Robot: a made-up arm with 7 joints.
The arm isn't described. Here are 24 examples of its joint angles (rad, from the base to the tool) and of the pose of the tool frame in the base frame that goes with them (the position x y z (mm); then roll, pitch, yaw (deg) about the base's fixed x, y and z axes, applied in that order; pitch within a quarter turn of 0, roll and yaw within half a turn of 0).
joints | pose
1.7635 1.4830 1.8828 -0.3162 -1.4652 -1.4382 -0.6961 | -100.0 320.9 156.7 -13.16 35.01 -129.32
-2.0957 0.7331 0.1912 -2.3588 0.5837 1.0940 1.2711 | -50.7 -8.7 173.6 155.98 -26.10 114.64
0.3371 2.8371 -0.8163 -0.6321 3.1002 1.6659 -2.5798 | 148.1 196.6 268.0 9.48 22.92 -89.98
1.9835 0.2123 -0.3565 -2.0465 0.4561 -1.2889 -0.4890 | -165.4 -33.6 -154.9 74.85 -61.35 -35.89
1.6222 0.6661 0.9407 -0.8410 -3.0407 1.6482 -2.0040 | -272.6 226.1 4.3 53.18 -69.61 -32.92
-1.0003 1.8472 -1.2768 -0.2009 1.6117 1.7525 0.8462 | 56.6 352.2 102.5 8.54 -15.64 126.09
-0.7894 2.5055 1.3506 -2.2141 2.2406 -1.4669 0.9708 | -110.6 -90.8 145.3 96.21 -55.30 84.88
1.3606 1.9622 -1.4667 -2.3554 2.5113 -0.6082 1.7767 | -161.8 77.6 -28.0 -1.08 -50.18 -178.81
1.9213 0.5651 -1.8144 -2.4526 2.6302 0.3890 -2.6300 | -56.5 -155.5 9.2 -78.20 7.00 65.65
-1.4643 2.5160 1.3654 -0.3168 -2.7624 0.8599 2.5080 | -249.8 241.9 129.1 -86.88 -5.84 -80.41
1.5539 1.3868 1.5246 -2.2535 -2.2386 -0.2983 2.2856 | 121.7 148.6 47.2 76.20 17.30 -87.31
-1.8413 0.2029 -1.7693 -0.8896 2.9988 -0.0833 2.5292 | 287.5 -200.8 -22.0 43.88 69.92 173.53
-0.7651 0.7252 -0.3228 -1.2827 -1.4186 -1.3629 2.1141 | 314.4 51.7 -41.1 -2.44 -55.03 -77.07
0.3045 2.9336 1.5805 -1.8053 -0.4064 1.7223 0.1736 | 70.9 -172.8 184.5 -171.94 -5.15 -96.04
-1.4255 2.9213 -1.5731 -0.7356 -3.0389 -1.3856 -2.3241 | -208.4 263.5 128.0 92.40 -68.40 92.94
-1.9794 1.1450 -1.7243 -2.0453 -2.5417 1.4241 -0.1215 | 212.8 -78.3 33.7 -96.06 13.13 -59.51
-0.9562 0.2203 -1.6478 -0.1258 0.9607 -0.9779 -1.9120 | 296.8 8.3 -222.0 94.55 58.82 -131.19
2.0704 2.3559 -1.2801 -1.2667 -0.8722 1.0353 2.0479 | -82.2 299.4 88.3 -31.29 58.30 -113.34
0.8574 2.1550 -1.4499 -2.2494 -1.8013 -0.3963 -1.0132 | -107.3 148.6 -76.0 60.43 -19.35 110.88
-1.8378 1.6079 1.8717 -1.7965 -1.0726 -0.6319 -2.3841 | -124.0 231.7 -21.4 87.77 5.14 99.69
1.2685 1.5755 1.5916 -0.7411 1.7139 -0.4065 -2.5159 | 10.9 335.3 128.7 142.11 20.20 10.01
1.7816 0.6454 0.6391 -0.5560 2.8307 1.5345 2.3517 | -328.9 155.6 42.7 25.01 20.92 -76.37
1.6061 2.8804 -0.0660 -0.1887 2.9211 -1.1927 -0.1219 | 300.3 215.7 32.1 142.56 -14.05 -123.95
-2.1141 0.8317 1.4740 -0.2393 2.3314 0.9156 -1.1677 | 260.5 140.9 223.8 158.42 26.45 72.21
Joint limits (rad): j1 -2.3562..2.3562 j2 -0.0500..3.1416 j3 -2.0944..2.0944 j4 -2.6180..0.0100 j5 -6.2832..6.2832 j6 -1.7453..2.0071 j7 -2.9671..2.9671
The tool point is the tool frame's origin. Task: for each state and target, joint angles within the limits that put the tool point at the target. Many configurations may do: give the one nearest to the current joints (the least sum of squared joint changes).
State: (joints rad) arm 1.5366 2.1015 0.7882 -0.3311 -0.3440 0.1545 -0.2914
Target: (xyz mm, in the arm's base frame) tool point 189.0 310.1 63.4
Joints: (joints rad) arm 1.5056 2.2816 0.8189 -0.4678 -0.3440 0.1545 -0.2914
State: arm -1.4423 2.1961 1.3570 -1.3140 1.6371 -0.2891 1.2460
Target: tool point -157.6 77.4 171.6
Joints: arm -1.2608 1.9110 1.1754 -1.9311 1.6371 -0.2891 1.2460
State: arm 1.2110 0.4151 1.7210 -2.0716 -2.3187 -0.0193 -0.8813
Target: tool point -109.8 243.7 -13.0
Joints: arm 1.0278 0.4315 1.4530 -1.7658 -2.3187 -0.0193 -0.8813
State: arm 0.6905 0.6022 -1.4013 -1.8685 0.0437 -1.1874 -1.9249
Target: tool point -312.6 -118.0 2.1
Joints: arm 1.5302 0.5729 -1.8730 -1.1349 0.0437 -1.1874 -1.9249
